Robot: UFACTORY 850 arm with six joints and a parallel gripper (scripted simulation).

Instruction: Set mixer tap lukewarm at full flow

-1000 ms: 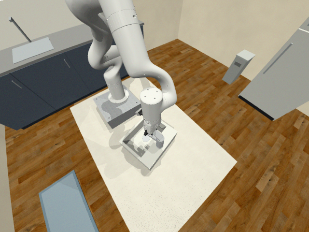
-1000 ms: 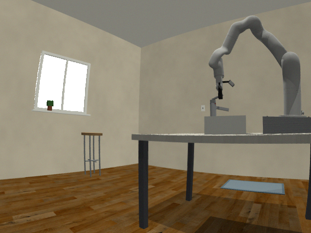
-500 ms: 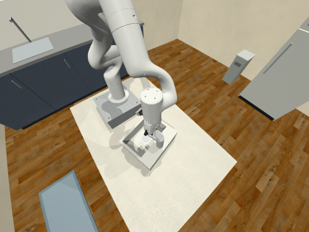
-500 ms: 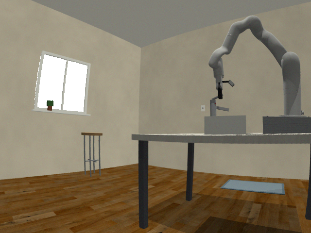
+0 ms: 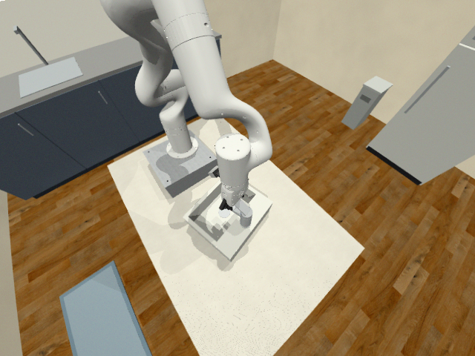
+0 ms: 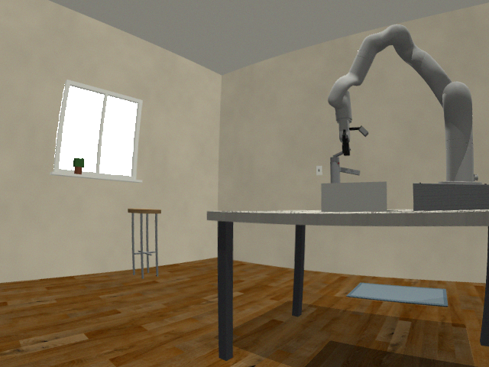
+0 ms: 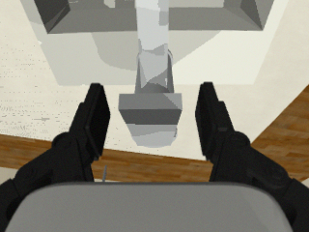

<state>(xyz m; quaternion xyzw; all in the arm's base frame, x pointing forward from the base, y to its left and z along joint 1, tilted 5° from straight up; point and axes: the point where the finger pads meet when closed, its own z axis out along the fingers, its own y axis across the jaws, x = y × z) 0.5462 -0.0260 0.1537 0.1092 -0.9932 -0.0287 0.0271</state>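
The grey lever is 2 cm ahead of my hand and 1 cm below it. From my hand the other things lie so: grey mixer tap 4 cm ahead, 1 cm to the left, 6 cm below; then sink basin 6 cm behind, 1 cm to the right, 26 cm below.
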